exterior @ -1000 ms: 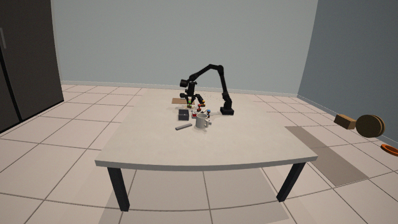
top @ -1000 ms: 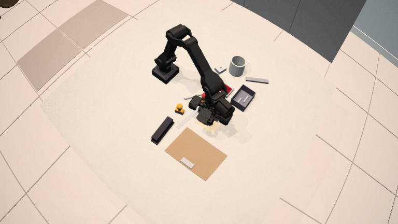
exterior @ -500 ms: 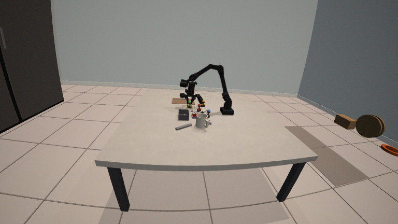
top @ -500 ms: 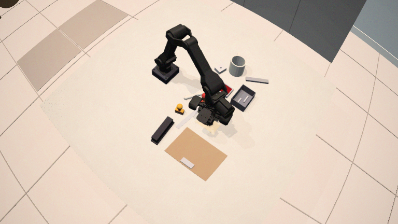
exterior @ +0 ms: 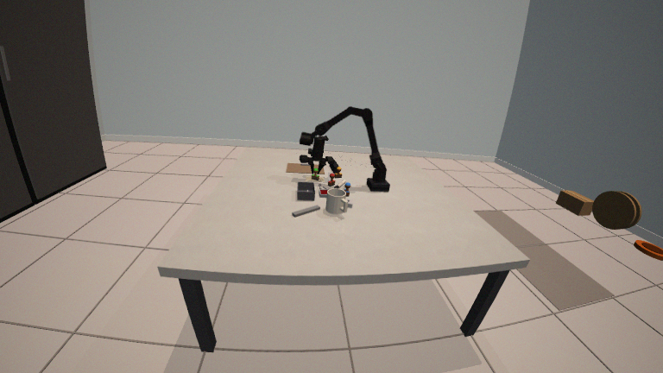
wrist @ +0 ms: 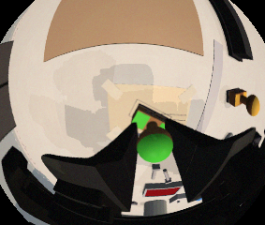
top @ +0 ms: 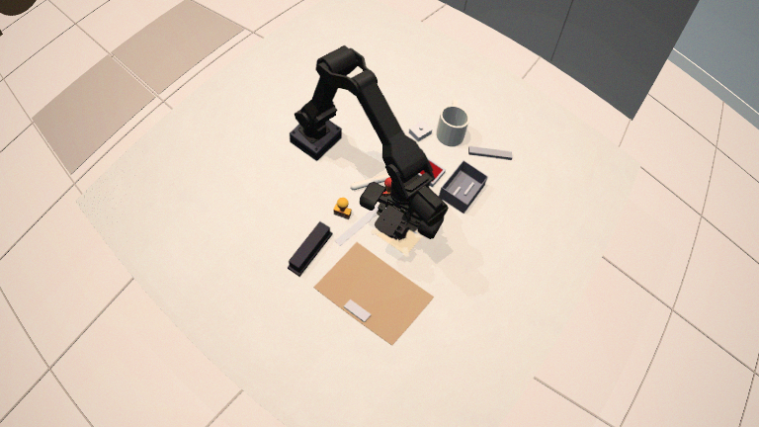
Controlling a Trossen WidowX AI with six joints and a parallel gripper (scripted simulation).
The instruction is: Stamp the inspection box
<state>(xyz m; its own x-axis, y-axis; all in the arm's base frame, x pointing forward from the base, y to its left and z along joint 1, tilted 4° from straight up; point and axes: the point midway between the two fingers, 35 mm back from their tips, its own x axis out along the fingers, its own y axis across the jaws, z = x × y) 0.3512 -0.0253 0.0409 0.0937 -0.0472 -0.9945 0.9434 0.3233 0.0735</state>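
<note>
My gripper tip is now 3 cm above the cream card. Also, from my gripper tip: red-knobbed stamp: 10 cm behind, 6 cm to the left, 1 cm below; then ruler: 8 cm behind, 5 cm to the right, 3 cm below; then green-knobbed stamp: 1 cm below.
</note>
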